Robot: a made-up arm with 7 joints. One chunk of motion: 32 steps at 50 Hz.
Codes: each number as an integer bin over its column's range. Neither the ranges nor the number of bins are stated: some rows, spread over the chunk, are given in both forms.
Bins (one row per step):
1: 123 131 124 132 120 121 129
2: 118 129 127 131 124 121 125
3: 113 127 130 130 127 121 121
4: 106 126 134 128 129 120 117
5: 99 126 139 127 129 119 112
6: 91 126 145 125 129 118 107
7: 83 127 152 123 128 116 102
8: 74 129 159 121 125 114 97
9: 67 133 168 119 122 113 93
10: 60 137 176 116 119 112 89
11: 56 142 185 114 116 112 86
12: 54 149 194 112 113 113 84
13: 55 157 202 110 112 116 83
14: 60 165 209 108 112 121 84
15: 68 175 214 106 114 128 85
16: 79 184 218 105 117 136 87
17: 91 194 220 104 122 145 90
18: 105 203 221 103 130 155 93
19: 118 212 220 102 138 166 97
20: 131 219 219 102 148 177 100
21: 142 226 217 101 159 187 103
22: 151 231 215 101 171 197 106
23: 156 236 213 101 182 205 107
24: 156 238 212 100 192 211 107
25: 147 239 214 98 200 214 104
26: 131 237 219 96 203 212 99
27: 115 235 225 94 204 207 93
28: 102 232 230 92 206 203 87
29: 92 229 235 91 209 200 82
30: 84 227 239 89 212 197 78
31: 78 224 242 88 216 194 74
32: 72 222 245 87 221 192 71
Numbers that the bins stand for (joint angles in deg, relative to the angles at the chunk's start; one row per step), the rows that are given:
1: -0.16 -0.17 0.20 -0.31 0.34 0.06 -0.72
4: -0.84 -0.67 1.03 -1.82 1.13 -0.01 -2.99
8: -2.11 -0.37 3.11 -4.46 0.78 -0.41 -6.77
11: -2.83 0.91 5.26 -7.10 0.00 -0.55 -8.85
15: -2.35 4.17 7.67 -10.12 -0.18 0.53 -9.04
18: -0.88 6.94 8.25 -11.25 1.21 2.34 -7.52
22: 0.96 9.71 7.75 -12.00 4.77 5.16 -5.07
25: 0.80 10.50 7.67 -13.13 7.28 6.30 -5.45
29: -1.39 9.51 9.41 -15.77 8.06 5.36 -9.60
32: -2.19 8.82 10.24 -17.28 9.10 4.82 -11.68
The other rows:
2: -0.36 -0.37 0.45 -0.68 0.69 0.06 -1.48
3: -0.56 -0.57 0.70 -1.06 0.95 0.06 -2.23
5: -1.12 -0.67 1.45 -2.19 1.13 -0.08 -3.93
6: -1.43 -0.67 1.95 -2.95 1.13 -0.14 -4.88
7: -1.75 -0.57 2.53 -3.70 1.04 -0.28 -5.82
9: -2.39 0.02 3.85 -5.21 0.52 -0.48 -7.52
10: -2.67 0.42 4.52 -6.34 0.26 -0.55 -8.28
12: -2.91 1.60 6.01 -7.85 -0.26 -0.48 -9.23
13: -2.87 2.40 6.67 -8.61 -0.35 -0.28 -9.41
14: -2.67 3.19 7.25 -9.36 -0.35 0.06 -9.23
16: -1.91 5.06 8.00 -10.49 0.08 1.07 -8.66
17: -1.43 6.05 8.17 -10.87 0.52 1.67 -8.09
19: -0.36 7.83 8.17 -11.62 1.91 3.08 -6.77
20: 0.16 8.52 8.08 -11.62 2.77 3.82 -6.20
21: 0.60 9.21 7.92 -12.00 3.73 4.49 -5.64
23: 1.16 10.20 7.59 -12.00 5.72 5.70 -4.88
24: 1.16 10.40 7.50 -12.38 6.59 6.10 -4.88
26: 0.16 10.30 8.08 -13.89 7.54 6.16 -6.39
27: -0.48 10.10 8.58 -14.64 7.63 5.83 -7.52
28: -1.00 9.81 9.00 -15.40 7.80 5.56 -8.66
30: -1.71 9.31 9.74 -16.53 8.32 5.16 -10.36
31: -1.95 9.02 9.99 -16.91 8.67 4.96 -11.12

